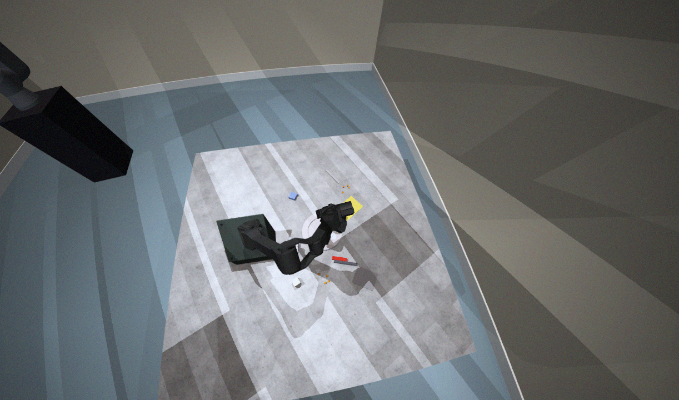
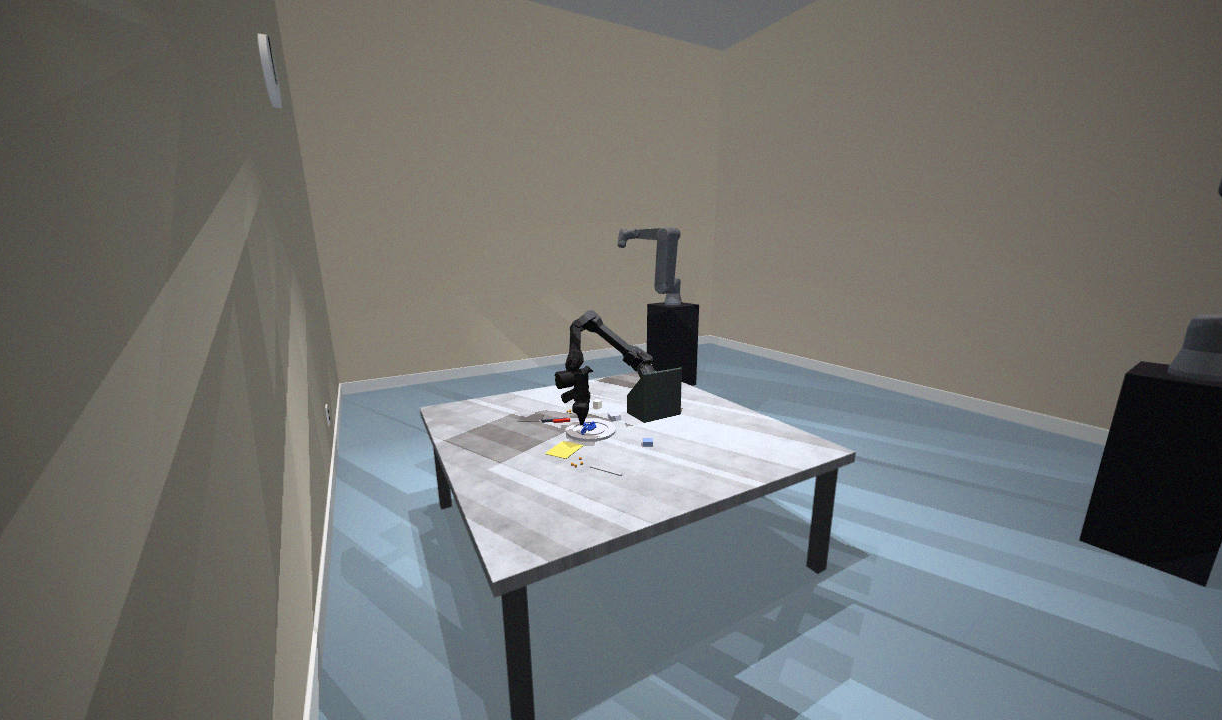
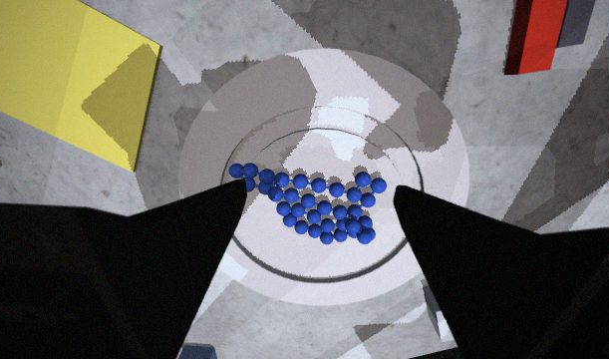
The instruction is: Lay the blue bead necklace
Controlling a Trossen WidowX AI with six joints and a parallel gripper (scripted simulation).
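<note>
Right now the round white bead board is 3 cm behind my gripper tip, 2 cm to the left of it and 3 cm below it. The rest, counted from my gripper tip: cream cube (20 cm behind, 19 cm to the right, 2 cm below); yellow sheet (14 cm ahead, 11 cm to the left, 4 cm below); grey tool (3 cm ahead, 15 cm to the right, 4 cm below).
</note>
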